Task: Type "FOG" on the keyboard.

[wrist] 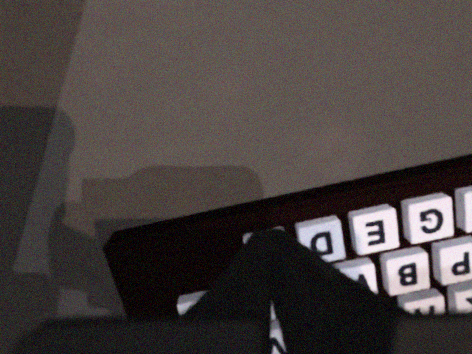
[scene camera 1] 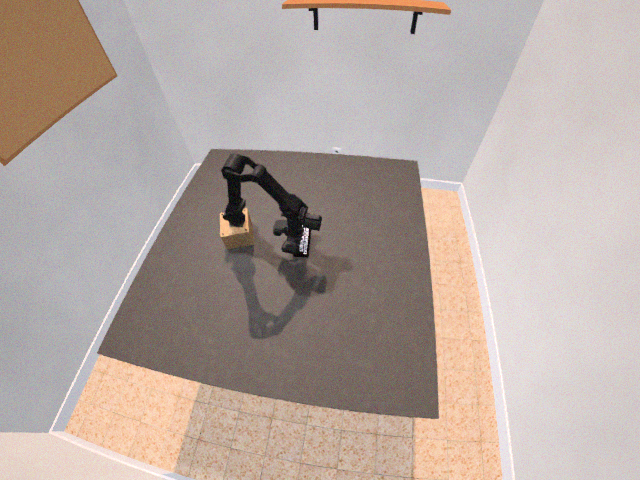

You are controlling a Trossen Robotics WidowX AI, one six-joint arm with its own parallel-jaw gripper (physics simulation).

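Where they show: gripper, fingertip midpoint: [wrist: 267,241] [scene camera 1: 296,243]; arm's base, link origin: [scene camera 1: 237,220].
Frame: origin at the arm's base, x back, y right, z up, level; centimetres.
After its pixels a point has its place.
Note:
The dark keyboard [scene camera 1: 303,241] {x -28.8, y 5.6, z -8.5 cm} [wrist: 160,260] {x -25.7, y 10.7, z -9.1 cm} with white lettered keys lies on the table under my gripper. In the wrist view its letters are upside down; the D key [wrist: 327,239] {x -26.2, y 5.0, z -8.5 cm}, E key [wrist: 375,230] {x -26.3, y 3.4, z -8.5 cm} and G key [wrist: 429,220] {x -26.4, y 1.6, z -8.5 cm} show in the top row, with the B key [wrist: 406,272] {x -28.2, y 2.5, z -8.5 cm} and P key [wrist: 456,262] {x -28.2, y 0.8, z -8.5 cm} below. My gripper [wrist: 267,241] {x -25.7, y 6.9, z -8.5 cm} is shut and empty. Its tips cover most of a white key left of D, whose letter is hidden; whether they touch it I cannot tell. No readable F or O shows.
The arm's wooden base block [scene camera 1: 236,236] {x -0.3, y 6.9, z -2.4 cm} stands left of the keyboard on the dark table [scene camera 1: 361,330] {x -51.5, y 44.8, z -10.3 cm}. The arm arches over from that block. Its shadows fall on the table. A wall shelf [scene camera 1: 367,6] is far behind, and a brown board [scene camera 1: 46,67] is at upper left.

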